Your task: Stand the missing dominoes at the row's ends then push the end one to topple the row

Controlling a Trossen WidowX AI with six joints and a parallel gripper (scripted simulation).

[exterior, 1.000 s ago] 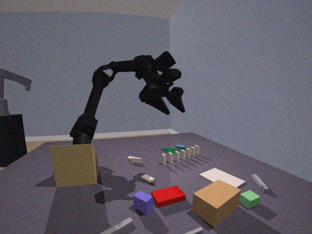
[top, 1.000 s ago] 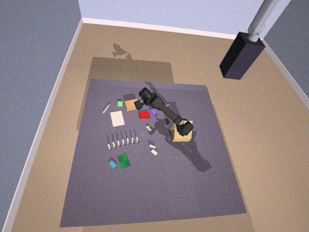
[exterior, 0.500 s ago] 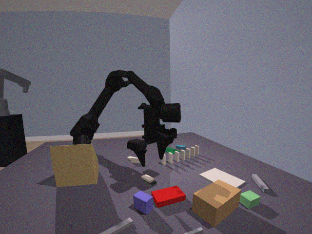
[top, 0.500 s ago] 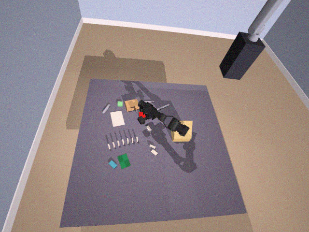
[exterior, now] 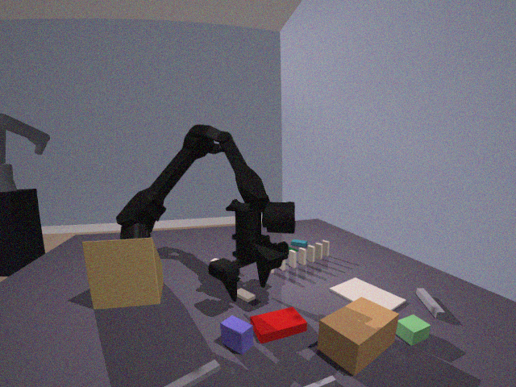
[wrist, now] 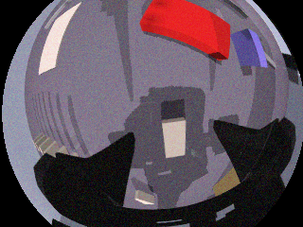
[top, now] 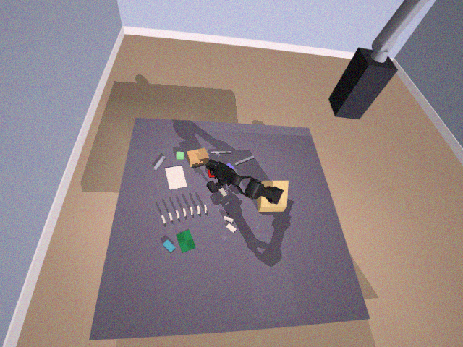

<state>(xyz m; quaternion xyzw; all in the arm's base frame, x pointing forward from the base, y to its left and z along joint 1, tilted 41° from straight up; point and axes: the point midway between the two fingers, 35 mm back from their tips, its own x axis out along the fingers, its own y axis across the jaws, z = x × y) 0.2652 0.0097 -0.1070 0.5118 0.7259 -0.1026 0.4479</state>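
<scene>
Right now my gripper tip is 4 cm short of the red block, 12 cm to the left of it and 1 cm above it. The rest, counted from my gripper tip: orange box: 16 cm ahead, 21 cm to the right, 1 cm above; white sheet: 28 cm ahead, 7 cm to the right, 1 cm below; purple cube: 5 cm behind, 15 cm to the right, 1 cm above.
</scene>
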